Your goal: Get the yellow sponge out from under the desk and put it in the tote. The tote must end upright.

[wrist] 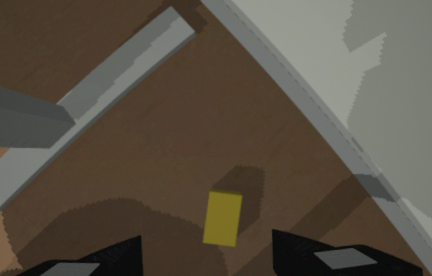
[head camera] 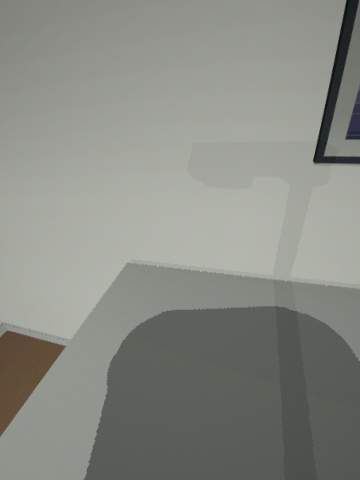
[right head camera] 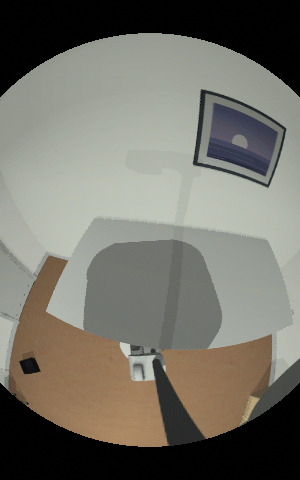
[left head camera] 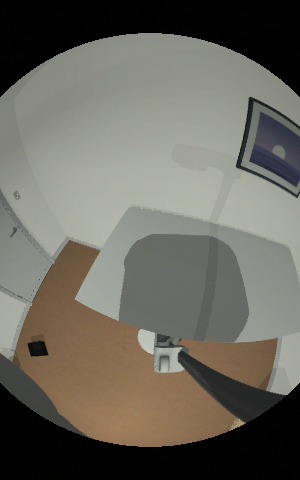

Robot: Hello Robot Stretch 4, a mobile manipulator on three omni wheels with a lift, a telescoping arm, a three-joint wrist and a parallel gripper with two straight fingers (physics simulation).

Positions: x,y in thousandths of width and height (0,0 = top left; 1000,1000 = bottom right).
Labels:
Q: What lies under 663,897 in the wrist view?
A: My gripper.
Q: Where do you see a desk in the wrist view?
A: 101,473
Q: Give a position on a yellow sponge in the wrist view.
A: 517,763

